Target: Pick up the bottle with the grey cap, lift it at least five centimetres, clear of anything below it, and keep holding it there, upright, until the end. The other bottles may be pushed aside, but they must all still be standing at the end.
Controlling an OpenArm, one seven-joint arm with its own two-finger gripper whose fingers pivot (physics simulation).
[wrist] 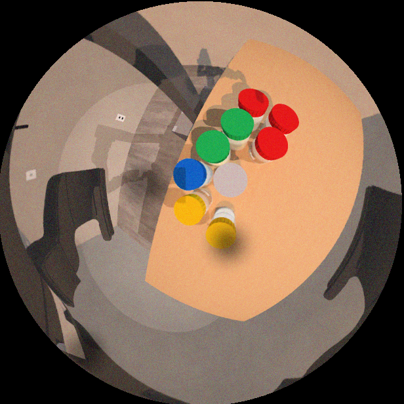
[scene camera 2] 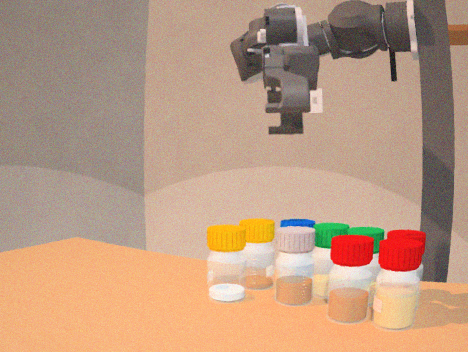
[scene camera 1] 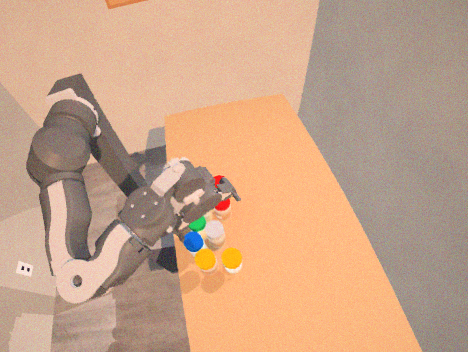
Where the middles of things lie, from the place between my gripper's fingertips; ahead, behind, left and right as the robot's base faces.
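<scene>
Distances are counted from my hand. Red-capped bottle (scene camera 2: 349,287): 11 cm to the left of my hand, 4 cm ahead of it, 20 cm below it. The blue-capped bottle (wrist: 188,174) is 1 cm to the right of my hand, 6 cm behind it and 20 cm below it; the grey-capped bottle (scene camera 2: 294,267) is 20 cm below my hand and 2 cm to the left of it.
</scene>
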